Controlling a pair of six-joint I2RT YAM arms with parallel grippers.
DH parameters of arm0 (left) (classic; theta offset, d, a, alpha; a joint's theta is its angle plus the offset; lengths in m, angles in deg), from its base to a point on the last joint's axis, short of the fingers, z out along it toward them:
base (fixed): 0 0 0 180
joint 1: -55.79 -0.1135 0.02 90
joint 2: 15.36 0 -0.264 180
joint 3: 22.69 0 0.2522 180
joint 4: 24.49 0 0.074 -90
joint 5: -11.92 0 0 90
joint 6: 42.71 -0.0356 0 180
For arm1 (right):
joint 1: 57.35 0.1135 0.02 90
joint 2: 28.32 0 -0.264 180
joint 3: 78.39 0 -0.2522 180
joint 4: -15.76 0 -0.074 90
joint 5: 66.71 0 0 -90
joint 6: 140.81 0.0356 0 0
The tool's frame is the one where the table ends.
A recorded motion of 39 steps. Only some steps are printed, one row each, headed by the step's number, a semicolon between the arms.
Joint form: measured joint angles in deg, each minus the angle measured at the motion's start. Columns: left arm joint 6, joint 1, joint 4, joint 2, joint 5, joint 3; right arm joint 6, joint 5, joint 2, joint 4, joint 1, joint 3.
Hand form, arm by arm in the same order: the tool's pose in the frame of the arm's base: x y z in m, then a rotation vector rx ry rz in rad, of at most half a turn. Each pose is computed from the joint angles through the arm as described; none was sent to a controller.
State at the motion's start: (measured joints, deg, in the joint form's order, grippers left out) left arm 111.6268 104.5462 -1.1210 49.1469 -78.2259 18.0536; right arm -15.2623 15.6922 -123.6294 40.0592 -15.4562 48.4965
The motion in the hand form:
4: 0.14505 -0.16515 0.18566 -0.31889 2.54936 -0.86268; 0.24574 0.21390 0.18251 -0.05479 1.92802 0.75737
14: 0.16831 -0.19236 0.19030 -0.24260 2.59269 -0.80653; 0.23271 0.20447 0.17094 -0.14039 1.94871 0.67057
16: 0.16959 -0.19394 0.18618 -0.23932 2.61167 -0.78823; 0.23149 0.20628 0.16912 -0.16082 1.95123 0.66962
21: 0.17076 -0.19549 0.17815 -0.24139 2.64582 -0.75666; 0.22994 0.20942 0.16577 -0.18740 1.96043 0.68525
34: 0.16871 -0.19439 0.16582 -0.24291 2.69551 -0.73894; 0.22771 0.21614 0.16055 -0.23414 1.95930 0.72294
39: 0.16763 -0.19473 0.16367 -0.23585 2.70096 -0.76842; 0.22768 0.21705 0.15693 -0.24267 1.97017 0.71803
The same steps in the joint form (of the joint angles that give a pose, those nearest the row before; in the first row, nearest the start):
4: -1.44 0.00 1.86 0.11 -0.15 3.45; -3.04 -0.68 3.32 -0.46 0.04 1.57
14: -4.77 0.02 2.69 9.99 0.42 11.45; -8.00 -1.57 5.03 -0.42 0.46 5.60
16: -4.94 0.02 2.86 11.21 0.55 11.67; -8.61 -1.33 4.66 -0.20 0.83 5.66
21: -4.92 0.02 3.12 13.09 0.77 11.69; -8.83 -0.31 3.89 0.17 1.33 5.68
34: -4.63 0.02 2.73 14.64 2.08 10.45; -9.27 1.57 2.16 2.14 2.29 5.66
39: -4.48 0.09 1.51 14.71 3.28 9.79; -9.44 1.68 1.44 2.18 2.41 5.66

